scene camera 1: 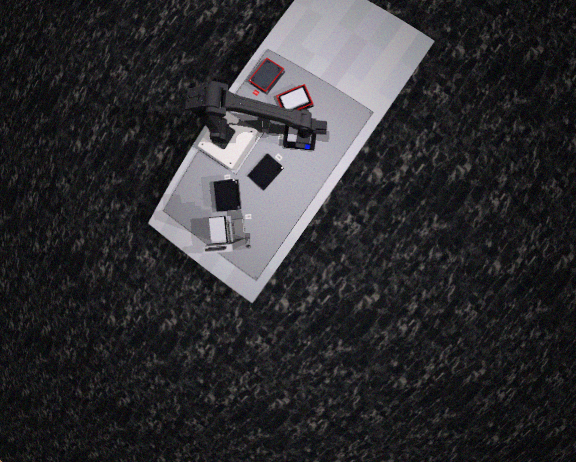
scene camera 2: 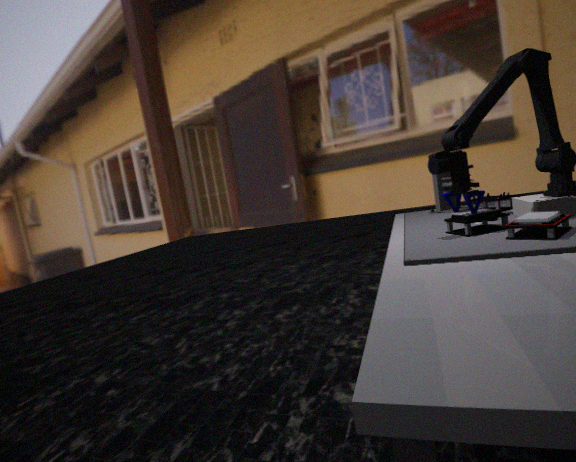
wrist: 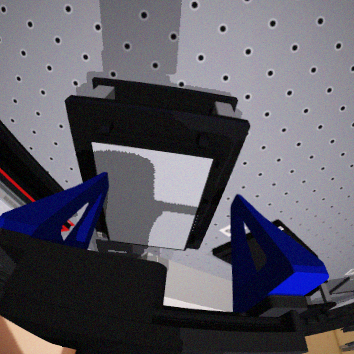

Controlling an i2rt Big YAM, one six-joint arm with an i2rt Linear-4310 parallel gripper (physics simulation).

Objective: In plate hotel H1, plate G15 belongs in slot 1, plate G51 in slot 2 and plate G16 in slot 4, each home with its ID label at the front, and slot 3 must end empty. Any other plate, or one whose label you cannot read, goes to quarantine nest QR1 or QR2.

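Frame: origin at the arm's base, x ahead, y left, z up, level; metres.
Seen in the pictures: gripper, fingertip midpoint: (scene camera 1: pixel 304 138) (scene camera 2: pixel 465 213) (wrist: pixel 171 189); arm's base, origin of the base link: (scene camera 1: pixel 223 136) (scene camera 2: pixel 562 194).
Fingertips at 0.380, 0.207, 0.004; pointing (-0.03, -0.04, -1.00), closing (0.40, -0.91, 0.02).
Offsets run from my fingertips to a thing's top centre, as dx, dy, dz. "*": to the spot under its first point. Level surfaces: height alone.
My gripper (scene camera 1: pixel 303 138) (scene camera 2: pixel 464 212) (wrist: pixel 171 189) is open and empty, its blue fingers above a white plate @(-0.032, +0.003, +0.000) (scene camera 1: pixel 292 137) (wrist: pixel 182 177), towards its lower end in the wrist view. That plate lies in a black nest @(-0.032, +0.003, -0.005) (scene camera 2: pixel 452 219) (wrist: pixel 155 112) on short legs. A second white plate @(-0.163, +0.156, -0.010) (scene camera 1: pixel 295 98) (scene camera 2: pixel 539 217) lies in a red-rimmed nest. The other red-rimmed nest @(-0.377, +0.205, -0.019) (scene camera 1: pixel 266 75) shows no white plate. A grey upright structure (scene camera 2: pixel 440 192), apparently hotel H1, has a white rectangular surface @(* -0.090, -0.599, +0.157) (scene camera 1: pixel 218 229) in the overhead view. Its slots and all plate labels are unreadable.
Two black nests without white plates stand on the perforated mat @(dz -0.064) (scene camera 1: pixel 285 210), one near the middle (scene camera 1: pixel 266 171) (wrist: pixel 225 248) and one @(-0.201, -0.469, +0.011) (scene camera 1: pixel 227 195) near the hotel. The arm's white base plate (scene camera 1: pixel 230 151) is beside them. A thin post @(* +0.023, -0.625, -0.060) (scene camera 1: pixel 247 241) stands near the hotel.
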